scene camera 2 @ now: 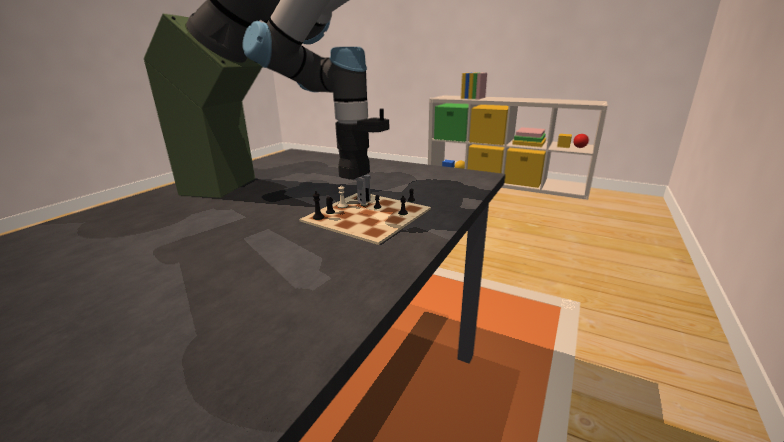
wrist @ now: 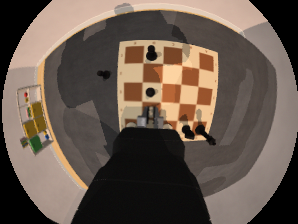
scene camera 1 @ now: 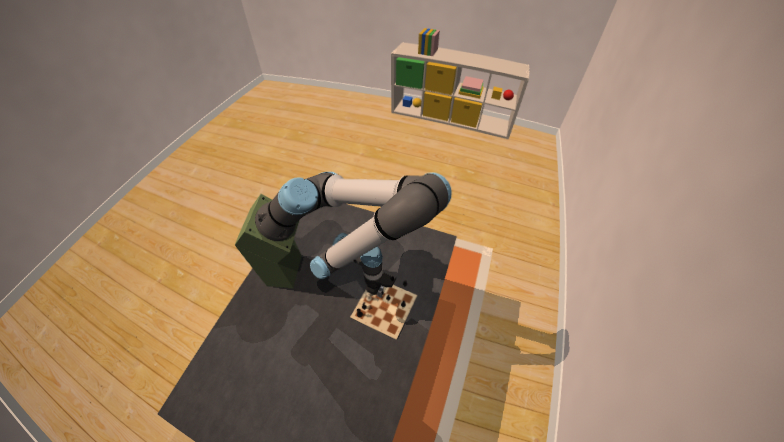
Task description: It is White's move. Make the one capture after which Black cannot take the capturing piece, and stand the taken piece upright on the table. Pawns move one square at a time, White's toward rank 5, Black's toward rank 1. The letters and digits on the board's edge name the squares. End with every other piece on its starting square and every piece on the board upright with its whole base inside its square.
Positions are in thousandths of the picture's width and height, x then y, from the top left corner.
small chessboard: scene camera 2 467, 506; wrist 622, 346; scene camera 1 493, 716
